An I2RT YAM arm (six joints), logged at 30 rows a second.
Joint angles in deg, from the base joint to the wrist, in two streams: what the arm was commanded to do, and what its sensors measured. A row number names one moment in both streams.
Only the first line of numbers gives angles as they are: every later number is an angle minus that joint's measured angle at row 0.
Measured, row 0:
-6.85 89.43 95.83 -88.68 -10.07 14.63
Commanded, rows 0 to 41:
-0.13 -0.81 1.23 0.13 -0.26 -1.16
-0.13 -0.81 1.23 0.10 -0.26 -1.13
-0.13 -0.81 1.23 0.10 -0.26 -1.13
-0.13 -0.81 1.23 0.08 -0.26 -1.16
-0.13 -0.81 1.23 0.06 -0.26 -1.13
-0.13 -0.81 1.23 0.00 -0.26 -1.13
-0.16 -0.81 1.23 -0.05 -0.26 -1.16
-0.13 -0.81 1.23 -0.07 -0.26 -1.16
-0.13 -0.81 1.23 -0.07 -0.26 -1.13
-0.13 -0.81 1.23 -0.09 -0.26 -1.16
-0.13 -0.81 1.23 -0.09 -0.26 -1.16
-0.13 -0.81 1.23 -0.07 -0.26 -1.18
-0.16 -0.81 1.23 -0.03 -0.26 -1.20
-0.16 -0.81 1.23 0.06 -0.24 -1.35
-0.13 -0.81 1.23 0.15 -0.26 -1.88
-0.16 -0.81 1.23 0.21 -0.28 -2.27
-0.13 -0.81 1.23 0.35 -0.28 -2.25
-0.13 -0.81 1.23 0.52 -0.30 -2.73
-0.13 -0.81 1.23 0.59 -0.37 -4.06
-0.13 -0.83 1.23 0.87 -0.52 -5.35
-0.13 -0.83 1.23 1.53 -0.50 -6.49
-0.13 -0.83 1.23 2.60 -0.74 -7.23
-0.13 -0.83 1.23 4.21 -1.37 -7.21
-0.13 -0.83 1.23 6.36 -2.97 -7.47
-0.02 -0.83 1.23 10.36 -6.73 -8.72
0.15 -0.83 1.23 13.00 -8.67 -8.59
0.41 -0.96 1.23 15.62 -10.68 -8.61
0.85 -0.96 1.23 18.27 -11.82 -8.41
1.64 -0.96 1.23 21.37 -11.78 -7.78
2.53 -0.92 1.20 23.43 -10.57 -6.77
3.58 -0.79 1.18 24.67 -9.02 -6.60
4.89 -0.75 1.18 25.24 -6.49 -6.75
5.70 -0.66 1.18 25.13 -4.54 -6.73
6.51 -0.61 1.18 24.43 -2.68 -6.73
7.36 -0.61 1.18 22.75 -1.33 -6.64
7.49 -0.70 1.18 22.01 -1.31 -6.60
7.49 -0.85 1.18 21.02 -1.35 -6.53
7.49 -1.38 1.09 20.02 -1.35 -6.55
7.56 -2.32 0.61 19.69 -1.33 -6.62
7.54 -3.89 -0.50 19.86 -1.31 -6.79
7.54 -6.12 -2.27 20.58 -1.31 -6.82
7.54 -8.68 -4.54 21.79 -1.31 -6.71
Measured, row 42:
7.45 -1.64 -0.83 20.52 -2.71 -6.99
